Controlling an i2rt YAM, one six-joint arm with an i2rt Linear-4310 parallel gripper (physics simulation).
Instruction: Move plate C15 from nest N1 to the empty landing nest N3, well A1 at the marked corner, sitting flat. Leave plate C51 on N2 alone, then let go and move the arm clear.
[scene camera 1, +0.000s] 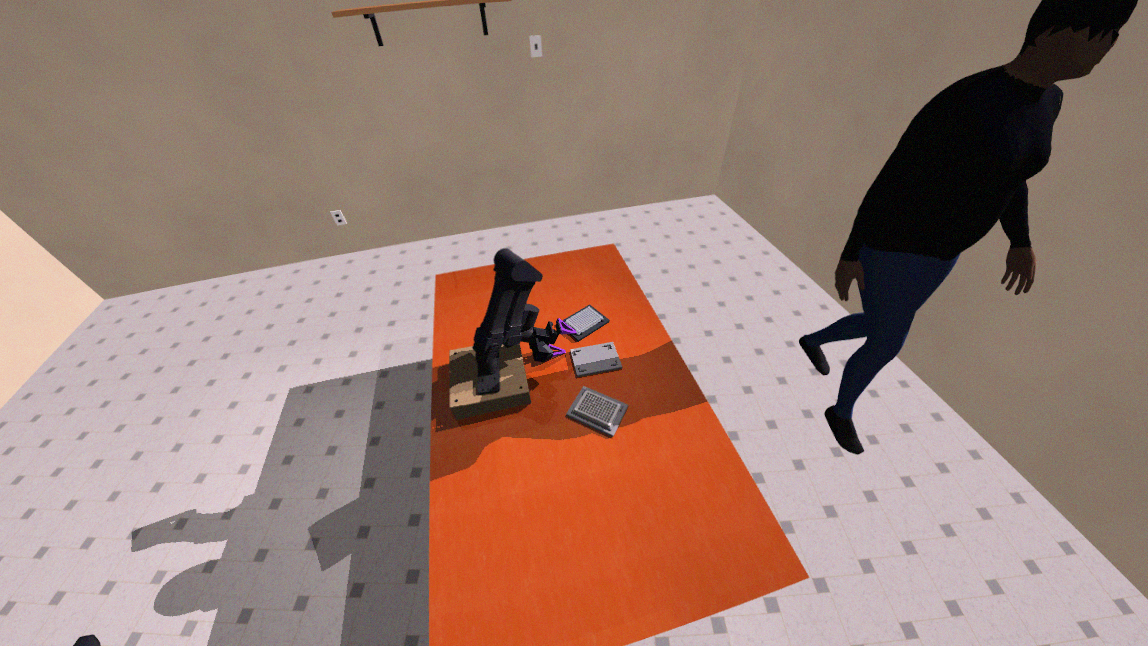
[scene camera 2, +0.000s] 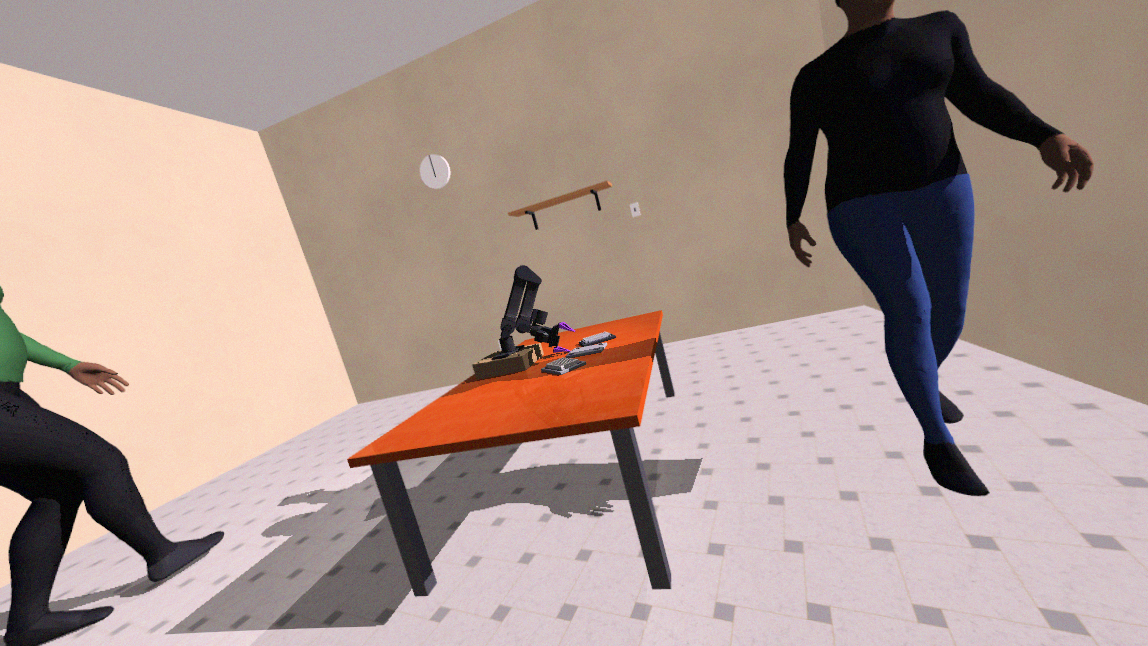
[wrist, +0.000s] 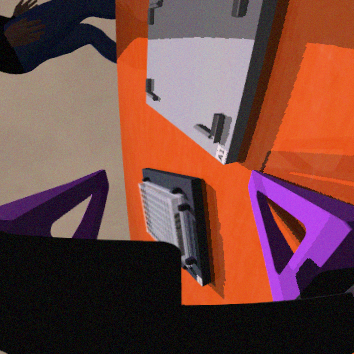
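Observation:
My gripper (scene camera 1: 569, 340) (scene camera 2: 570, 340) (wrist: 178, 177) is open and empty, its purple fingers wide apart above the table beside the nests. A pale well plate (scene camera 1: 587, 318) (scene camera 2: 597, 338) (wrist: 162, 215) sits on the dark back nest (wrist: 197, 200) and shows between and beyond the fingers in the wrist view. The middle nest (scene camera 1: 596, 359) (scene camera 2: 586, 350) (wrist: 195, 70) is empty, with corner posts and an A1 label (wrist: 221, 152) at the corner nearest the back nest. Another well plate (scene camera 1: 598, 407) (scene camera 2: 564, 364) sits on the front nest (scene camera 1: 611, 432). The plate and nest numbers cannot be read.
The arm stands on a wooden base (scene camera 1: 473, 405) (scene camera 2: 501, 367) at the left edge of the orange table (scene camera 1: 602, 522) (scene camera 2: 513, 417). A person in black (scene camera 1: 939, 176) (scene camera 2: 891, 120) is beyond the table's right side. A person in green (scene camera 2: 16, 353) is at the far left.

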